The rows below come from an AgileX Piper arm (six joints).
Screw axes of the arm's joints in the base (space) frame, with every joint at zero. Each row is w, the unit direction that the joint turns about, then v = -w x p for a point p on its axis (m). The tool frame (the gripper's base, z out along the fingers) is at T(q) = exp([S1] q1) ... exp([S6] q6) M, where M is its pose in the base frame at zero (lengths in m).
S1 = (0, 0, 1, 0, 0, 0)
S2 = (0, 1, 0, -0.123, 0, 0)
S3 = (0, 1, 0, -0.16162, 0, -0.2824)
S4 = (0.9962, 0, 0.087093, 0, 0.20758, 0)
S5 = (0, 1, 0, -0.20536, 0, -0.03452)
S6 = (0.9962, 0, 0.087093, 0, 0.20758, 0)
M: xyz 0.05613 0 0.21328 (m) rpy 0 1.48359 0 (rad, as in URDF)
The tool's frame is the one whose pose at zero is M.
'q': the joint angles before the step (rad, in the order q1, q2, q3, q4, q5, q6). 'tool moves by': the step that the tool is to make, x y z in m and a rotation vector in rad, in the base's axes. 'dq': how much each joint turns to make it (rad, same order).
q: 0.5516, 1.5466, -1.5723, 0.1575, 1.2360, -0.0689
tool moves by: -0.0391, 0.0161, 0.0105, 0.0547, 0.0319, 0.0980
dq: 0.0989, -0.0713, 0.0398, 0.0579, 0.0248, 0.0146
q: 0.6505, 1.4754, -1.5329, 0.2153, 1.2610, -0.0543
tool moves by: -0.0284, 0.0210, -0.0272, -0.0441, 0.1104, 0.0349
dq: 0.1168, -0.0089, 0.1057, 0.0026, -0.0029, 0.0908
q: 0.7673, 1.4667, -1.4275, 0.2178, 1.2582, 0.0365
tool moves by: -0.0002, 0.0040, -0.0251, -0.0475, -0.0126, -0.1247
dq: 0.0406, 0.0032, 0.0913, -0.1000, -0.0962, 0.1617
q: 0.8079, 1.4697, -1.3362, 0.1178, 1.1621, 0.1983
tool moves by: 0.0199, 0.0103, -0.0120, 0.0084, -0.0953, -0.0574
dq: 0.0001, 0.0515, 0.0013, -0.0858, -0.1290, 0.0589
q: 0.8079, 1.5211, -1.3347, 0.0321, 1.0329, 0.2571
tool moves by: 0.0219, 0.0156, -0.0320, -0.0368, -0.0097, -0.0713
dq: 0.0011, 0.1058, 0.0020, -0.0716, -0.0877, 0.0919
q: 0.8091, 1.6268, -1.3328, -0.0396, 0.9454, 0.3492
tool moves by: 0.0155, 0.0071, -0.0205, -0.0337, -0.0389, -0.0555
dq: 0.0000, 0.0667, 0.0002, -0.0922, -0.0635, 0.0907
